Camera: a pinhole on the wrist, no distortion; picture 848 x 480 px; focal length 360.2 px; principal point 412.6 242.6 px. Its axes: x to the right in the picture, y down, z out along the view. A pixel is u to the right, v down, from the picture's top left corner.
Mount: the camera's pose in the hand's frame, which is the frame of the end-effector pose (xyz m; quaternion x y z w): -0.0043 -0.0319 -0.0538 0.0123 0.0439 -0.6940 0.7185
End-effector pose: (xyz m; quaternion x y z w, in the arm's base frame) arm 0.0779 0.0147 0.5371 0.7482 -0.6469 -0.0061 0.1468
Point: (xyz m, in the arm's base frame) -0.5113 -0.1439 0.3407
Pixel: outside the picture
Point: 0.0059 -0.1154 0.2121
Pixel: 347 282
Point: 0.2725 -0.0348 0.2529
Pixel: 632 256
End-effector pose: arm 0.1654 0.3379 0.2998 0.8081 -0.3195 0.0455 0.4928
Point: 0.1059 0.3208 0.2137
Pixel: 363 26
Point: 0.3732 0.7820 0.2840
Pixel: behind the camera
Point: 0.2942 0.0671 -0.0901
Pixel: 583 284
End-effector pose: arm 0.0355 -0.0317 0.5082 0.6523 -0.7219 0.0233 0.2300
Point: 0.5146 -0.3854 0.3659
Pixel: outside the picture
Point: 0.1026 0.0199 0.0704
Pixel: 502 41
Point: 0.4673 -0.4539 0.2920
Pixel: outside the picture
